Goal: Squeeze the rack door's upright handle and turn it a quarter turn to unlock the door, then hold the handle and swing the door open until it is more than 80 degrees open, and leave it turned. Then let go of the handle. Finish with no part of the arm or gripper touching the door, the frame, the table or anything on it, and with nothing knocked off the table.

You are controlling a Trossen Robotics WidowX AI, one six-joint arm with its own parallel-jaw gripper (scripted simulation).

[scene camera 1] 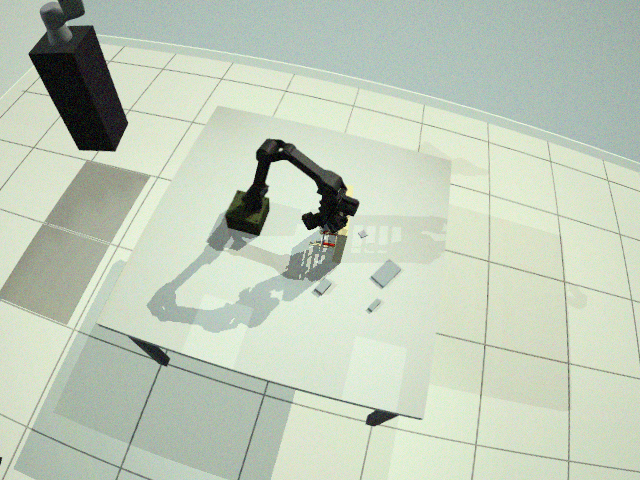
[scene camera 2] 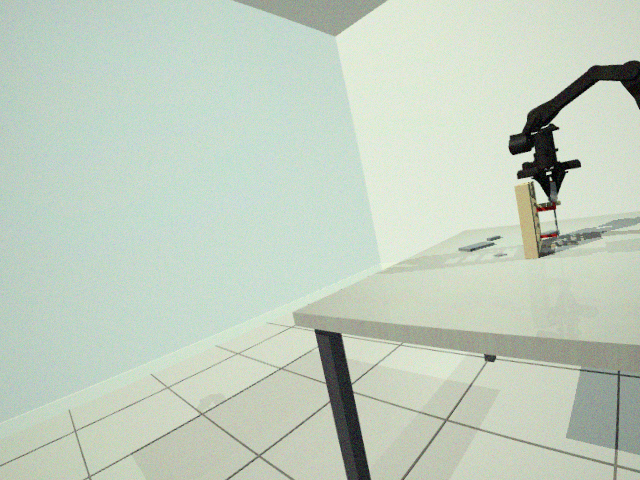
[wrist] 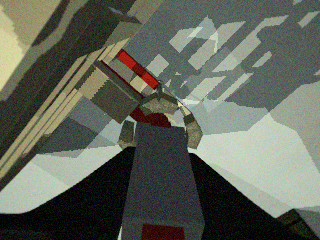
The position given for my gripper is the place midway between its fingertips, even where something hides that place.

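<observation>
I can see my gripper (scene camera 2: pixel 552 195). The same gripper is there for me in the wrist view (wrist: pixel 160 158), and scene camera 1 (scene camera 1: pixel 325 226) shows it too.
</observation>
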